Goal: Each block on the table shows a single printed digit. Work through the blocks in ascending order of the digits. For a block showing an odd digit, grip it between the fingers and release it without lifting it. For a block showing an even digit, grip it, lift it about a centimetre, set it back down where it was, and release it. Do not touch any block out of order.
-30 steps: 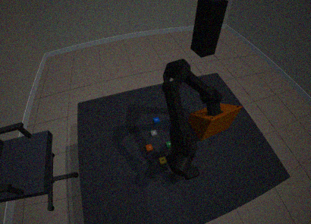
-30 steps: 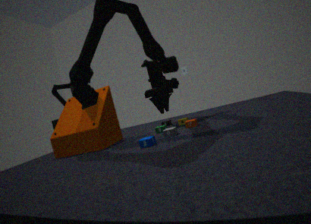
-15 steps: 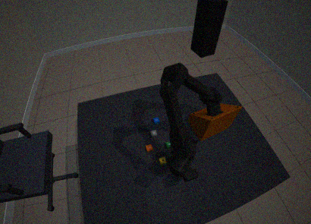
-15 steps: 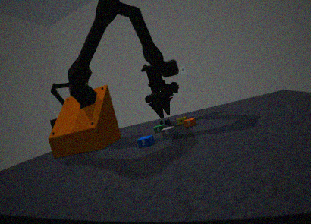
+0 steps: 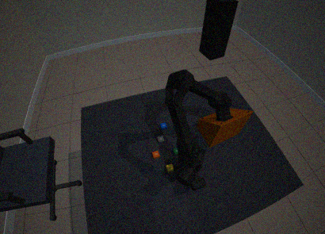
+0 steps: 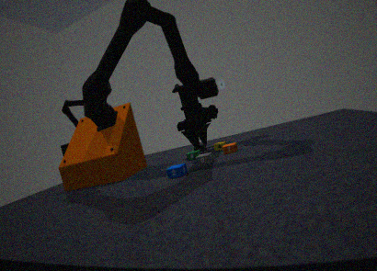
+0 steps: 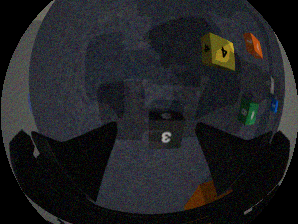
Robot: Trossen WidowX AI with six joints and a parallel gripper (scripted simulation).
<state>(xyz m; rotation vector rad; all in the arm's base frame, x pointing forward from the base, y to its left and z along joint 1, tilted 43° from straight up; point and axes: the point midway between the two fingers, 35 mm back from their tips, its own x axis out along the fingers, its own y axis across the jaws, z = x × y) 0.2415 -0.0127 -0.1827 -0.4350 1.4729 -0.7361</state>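
My gripper tip is 7 cm to the left of the yellow block and 7 cm short of it. Round my gripper tip: orange block: 17 cm to the right, 10 cm ahead; green block: 14 cm to the right, 1 cm behind; black block: 1 cm to the right, 1 cm behind.
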